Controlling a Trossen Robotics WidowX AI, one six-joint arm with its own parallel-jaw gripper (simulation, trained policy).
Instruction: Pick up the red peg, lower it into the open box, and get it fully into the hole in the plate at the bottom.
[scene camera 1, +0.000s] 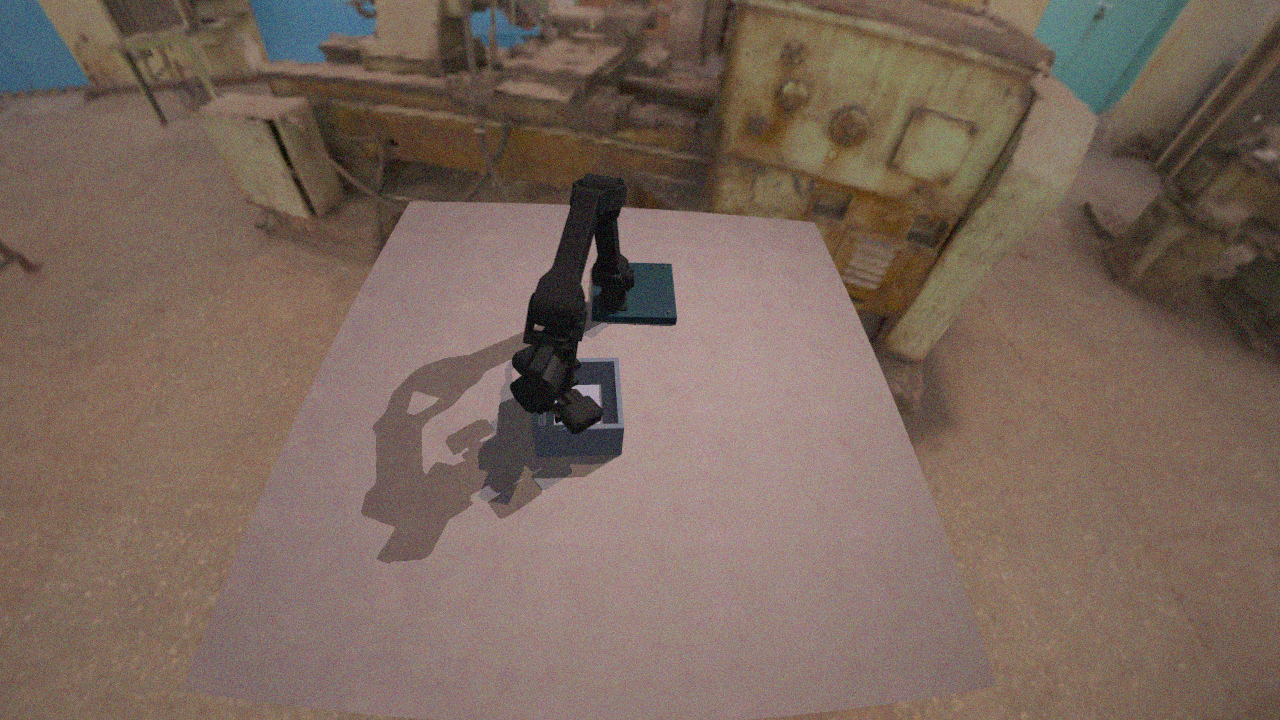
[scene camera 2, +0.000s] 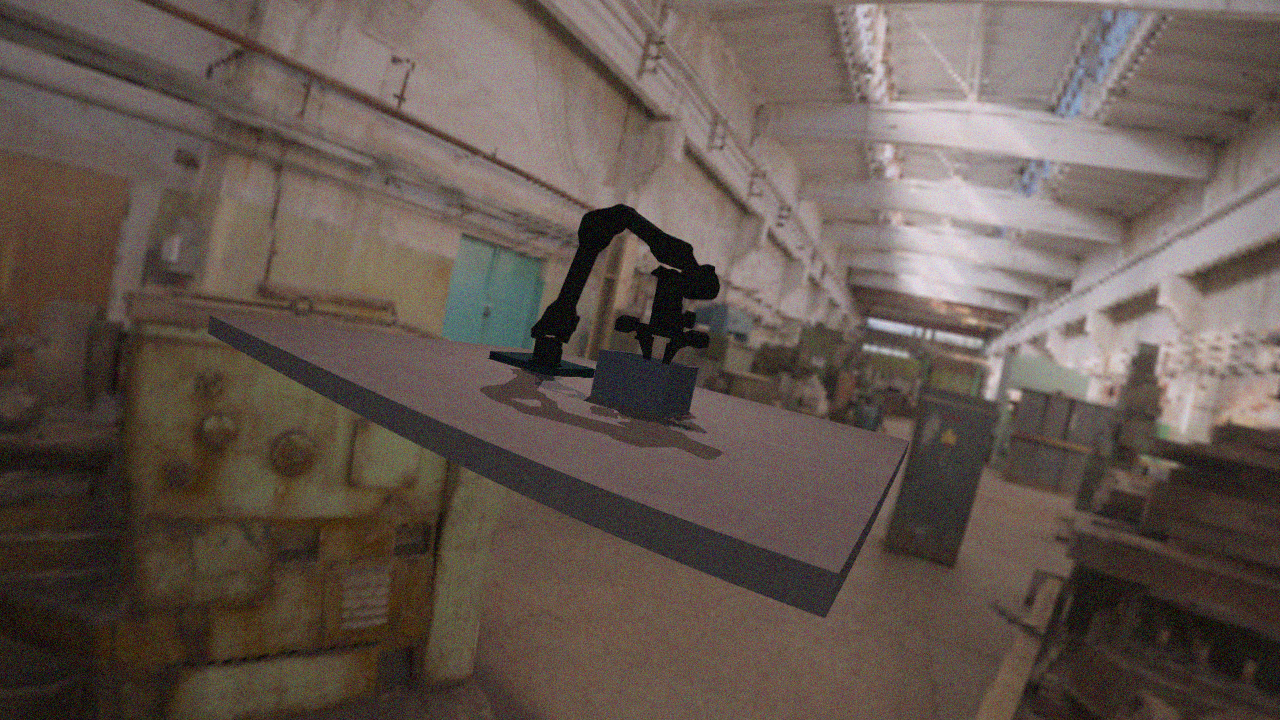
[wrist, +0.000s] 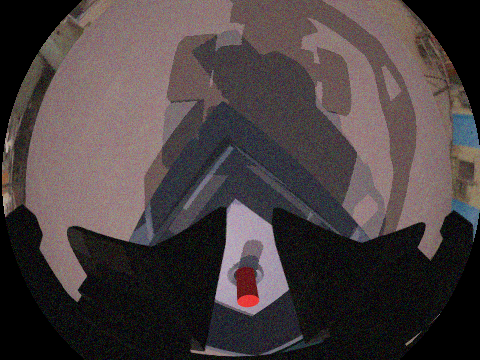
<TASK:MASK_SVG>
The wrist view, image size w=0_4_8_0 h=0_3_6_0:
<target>my gripper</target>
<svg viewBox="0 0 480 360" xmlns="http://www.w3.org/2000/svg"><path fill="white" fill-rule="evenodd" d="M5 217L13 253L29 292L52 327L84 360L400 360L431 328L451 299L473 245L473 225L455 209L445 216L440 231L443 240L429 260L417 249L424 236L424 221L359 243L283 208L275 208L271 225L304 343L331 339L273 355L199 355L191 351L205 352L225 253L227 207L209 212L191 227L153 247L71 225L67 229L68 241L87 273L79 288L79 303L65 292L40 252L43 233L36 215L20 204Z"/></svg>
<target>red peg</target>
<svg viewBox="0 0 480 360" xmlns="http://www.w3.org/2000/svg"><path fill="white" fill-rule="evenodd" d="M241 267L236 271L237 304L241 305L241 307L255 307L259 303L255 273L253 273L252 267Z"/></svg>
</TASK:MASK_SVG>
